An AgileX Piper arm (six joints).
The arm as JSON. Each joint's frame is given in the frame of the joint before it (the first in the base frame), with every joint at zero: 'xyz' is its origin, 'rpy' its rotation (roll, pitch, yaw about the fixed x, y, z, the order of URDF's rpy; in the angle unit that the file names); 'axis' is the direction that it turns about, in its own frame. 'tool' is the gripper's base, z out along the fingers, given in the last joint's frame.
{
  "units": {
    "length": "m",
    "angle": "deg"
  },
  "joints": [
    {
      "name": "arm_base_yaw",
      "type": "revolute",
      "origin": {
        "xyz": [
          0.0,
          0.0,
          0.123
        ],
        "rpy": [
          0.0,
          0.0,
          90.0
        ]
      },
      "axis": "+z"
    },
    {
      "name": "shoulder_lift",
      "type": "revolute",
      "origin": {
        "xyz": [
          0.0,
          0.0,
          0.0
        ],
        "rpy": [
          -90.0,
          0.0,
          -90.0
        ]
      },
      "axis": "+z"
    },
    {
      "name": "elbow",
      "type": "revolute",
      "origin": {
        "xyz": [
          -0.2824,
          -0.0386,
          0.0
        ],
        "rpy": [
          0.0,
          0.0,
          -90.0
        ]
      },
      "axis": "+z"
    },
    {
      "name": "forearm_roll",
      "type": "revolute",
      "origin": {
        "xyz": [
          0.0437,
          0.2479,
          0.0
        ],
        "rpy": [
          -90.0,
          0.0,
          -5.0
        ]
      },
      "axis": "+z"
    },
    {
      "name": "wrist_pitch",
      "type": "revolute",
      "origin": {
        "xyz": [
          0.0,
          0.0,
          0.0
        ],
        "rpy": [
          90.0,
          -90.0,
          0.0
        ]
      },
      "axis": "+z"
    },
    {
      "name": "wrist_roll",
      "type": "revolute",
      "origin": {
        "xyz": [
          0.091,
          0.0,
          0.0
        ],
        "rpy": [
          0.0,
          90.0,
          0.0
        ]
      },
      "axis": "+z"
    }
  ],
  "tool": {
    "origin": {
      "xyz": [
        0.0,
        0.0,
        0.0
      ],
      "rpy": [
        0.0,
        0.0,
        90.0
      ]
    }
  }
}
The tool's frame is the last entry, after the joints.
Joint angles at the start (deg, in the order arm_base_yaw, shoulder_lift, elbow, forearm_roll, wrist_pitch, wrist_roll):
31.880, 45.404, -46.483, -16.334, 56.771, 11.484
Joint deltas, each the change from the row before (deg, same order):
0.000, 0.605, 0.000, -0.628, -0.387, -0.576
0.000, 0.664, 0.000, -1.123, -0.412, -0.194
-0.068, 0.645, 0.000, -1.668, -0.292, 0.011
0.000, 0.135, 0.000, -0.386, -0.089, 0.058
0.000, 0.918, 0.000, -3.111, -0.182, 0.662
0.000, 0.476, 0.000, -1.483, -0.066, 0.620
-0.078, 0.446, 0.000, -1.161, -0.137, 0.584
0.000, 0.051, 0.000, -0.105, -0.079, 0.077
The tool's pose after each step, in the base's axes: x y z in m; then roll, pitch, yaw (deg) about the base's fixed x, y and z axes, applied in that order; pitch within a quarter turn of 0, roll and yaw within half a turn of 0. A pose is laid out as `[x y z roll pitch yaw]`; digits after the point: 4 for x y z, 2 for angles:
[0.1274 0.0532 0.3314 -167.04 40.58 -149.81]
[0.1305 0.0536 0.3306 -165.38 40.29 -148.57]
[0.1338 0.0531 0.3300 -163.21 39.92 -147.29]
[0.1346 0.0531 0.3299 -162.75 39.87 -147.03]
[0.1395 0.0517 0.3293 -159.27 39.23 -145.43]
[0.1419 0.0512 0.3289 -157.86 38.97 -145.03]
[0.1441 0.0508 0.3285 -156.83 38.81 -144.87]
[0.1444 0.0508 0.3285 -156.75 38.85 -144.84]

